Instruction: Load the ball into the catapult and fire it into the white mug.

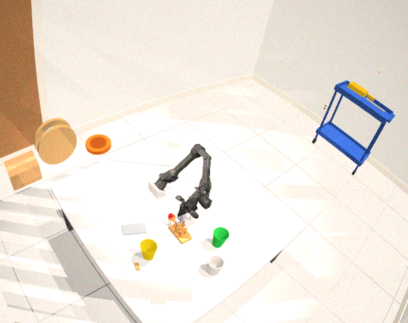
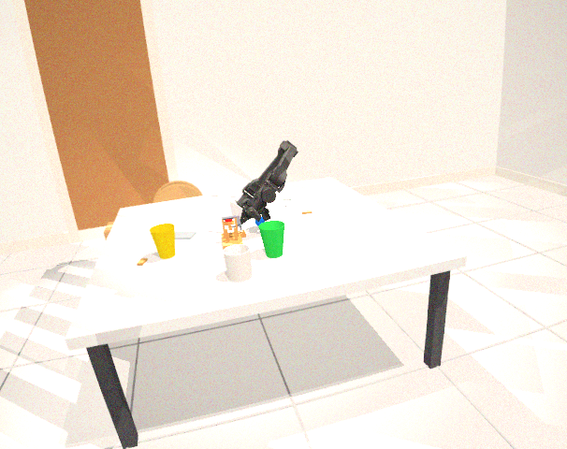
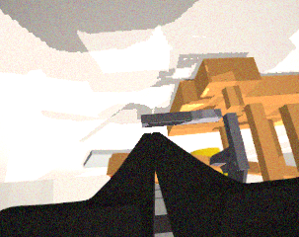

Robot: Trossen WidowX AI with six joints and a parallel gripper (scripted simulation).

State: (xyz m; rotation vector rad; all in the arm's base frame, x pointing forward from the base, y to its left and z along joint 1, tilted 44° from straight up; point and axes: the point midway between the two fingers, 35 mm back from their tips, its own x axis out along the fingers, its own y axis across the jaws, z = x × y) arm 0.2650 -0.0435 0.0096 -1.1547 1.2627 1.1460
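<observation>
Now: the red ball 2 cm behind my gripper tip, 4 cm to the right of it and 2 cm above it. From my gripper tip the other things lie so: blue ball 4 cm behind, 10 cm to the left, 2 cm below; then grey sheet 9 cm behind, 27 cm to the right, 4 cm below; then wooden catapult 5 cm ahead, 3 cm to the right, 1 cm above.
</observation>
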